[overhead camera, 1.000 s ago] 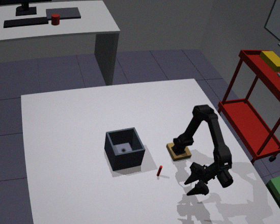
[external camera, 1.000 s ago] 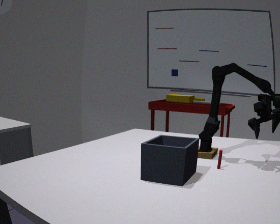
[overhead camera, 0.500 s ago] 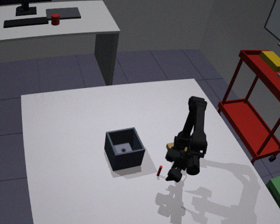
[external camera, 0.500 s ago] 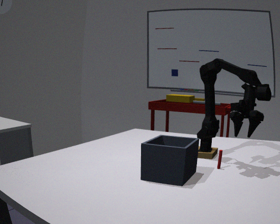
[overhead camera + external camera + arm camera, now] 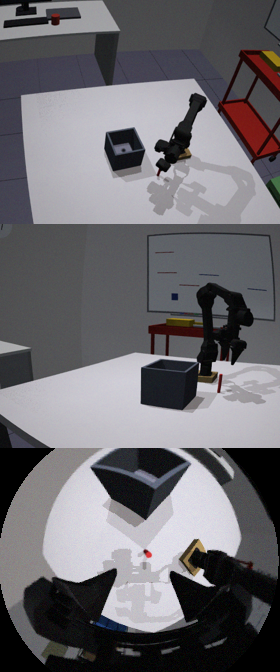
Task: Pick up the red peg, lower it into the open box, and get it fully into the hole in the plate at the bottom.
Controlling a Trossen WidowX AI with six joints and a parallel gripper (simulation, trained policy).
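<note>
My gripper tip is 9 cm above the red peg and 2 cm to the left of it. Also, from my gripper tip: light plate: 20 cm to the right, 13 cm ahead, 8 cm below.
</note>
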